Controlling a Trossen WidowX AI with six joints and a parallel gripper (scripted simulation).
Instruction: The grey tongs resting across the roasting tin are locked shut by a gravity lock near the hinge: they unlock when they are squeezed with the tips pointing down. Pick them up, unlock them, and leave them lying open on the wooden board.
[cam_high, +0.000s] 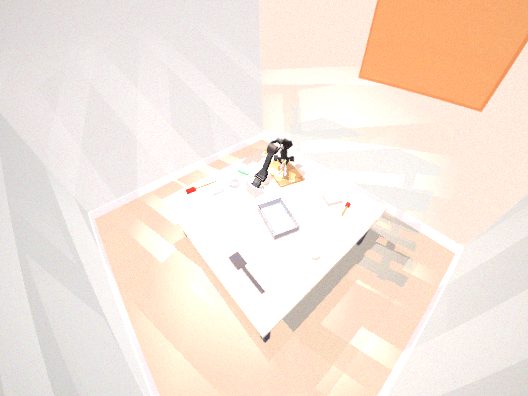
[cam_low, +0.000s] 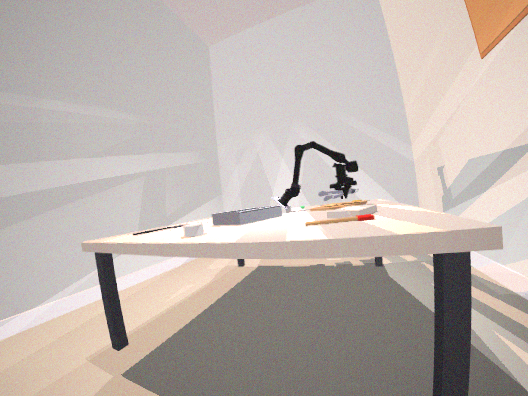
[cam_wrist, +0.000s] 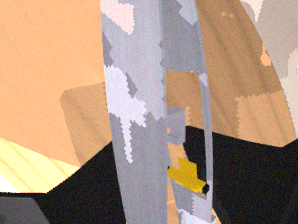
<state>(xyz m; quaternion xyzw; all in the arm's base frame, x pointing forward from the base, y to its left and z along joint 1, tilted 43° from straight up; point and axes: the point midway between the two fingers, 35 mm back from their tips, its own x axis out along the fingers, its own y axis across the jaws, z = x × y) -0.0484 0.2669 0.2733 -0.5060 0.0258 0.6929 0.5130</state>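
Right now my gripper tip is 3 cm short of the wooden board, 2 cm to the left of it and 4 cm above it. Also, from my gripper tip: green object (26 cm behind, 32 cm to the right, 4 cm below); then red-tipped stick (68 cm ahead, 1 cm to the left, 4 cm below); then grey roasting tin (40 cm ahead, 46 cm to the right, 2 cm below).
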